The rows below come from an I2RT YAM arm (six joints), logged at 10 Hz.
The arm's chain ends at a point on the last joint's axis. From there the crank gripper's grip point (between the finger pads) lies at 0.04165 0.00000 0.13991 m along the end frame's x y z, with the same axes.
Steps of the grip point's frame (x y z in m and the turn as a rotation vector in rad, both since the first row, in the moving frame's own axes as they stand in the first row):
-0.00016 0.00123 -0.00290 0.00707 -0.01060 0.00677
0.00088 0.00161 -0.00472 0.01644 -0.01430 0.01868
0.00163 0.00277 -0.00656 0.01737 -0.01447 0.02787
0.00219 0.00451 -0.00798 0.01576 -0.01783 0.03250
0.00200 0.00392 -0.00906 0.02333 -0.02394 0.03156
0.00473 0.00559 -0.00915 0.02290 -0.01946 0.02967
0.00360 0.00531 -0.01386 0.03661 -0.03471 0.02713
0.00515 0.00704 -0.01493 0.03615 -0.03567 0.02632
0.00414 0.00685 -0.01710 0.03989 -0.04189 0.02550
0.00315 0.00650 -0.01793 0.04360 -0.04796 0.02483
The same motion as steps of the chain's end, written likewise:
0.00132 0.00194 -0.00333 0.00707 -0.01060 0.00677
0.00287 0.00316 -0.00529 0.01644 -0.01430 0.01868
0.00364 0.00407 -0.00714 0.01737 -0.01447 0.02787
0.00468 0.00541 -0.00869 0.01576 -0.01783 0.03250
0.00533 0.00593 -0.00999 0.02333 -0.02394 0.03156
0.00743 0.00761 -0.00991 0.02290 -0.01946 0.02967
0.00842 0.00939 -0.01515 0.03661 -0.03471 0.02713
0.01011 0.01109 -0.01625 0.03615 -0.03567 0.02632
0.00998 0.01148 -0.01863 0.03989 -0.04189 0.02550
0.00984 0.01169 -0.01965 0.04360 -0.04796 0.02483

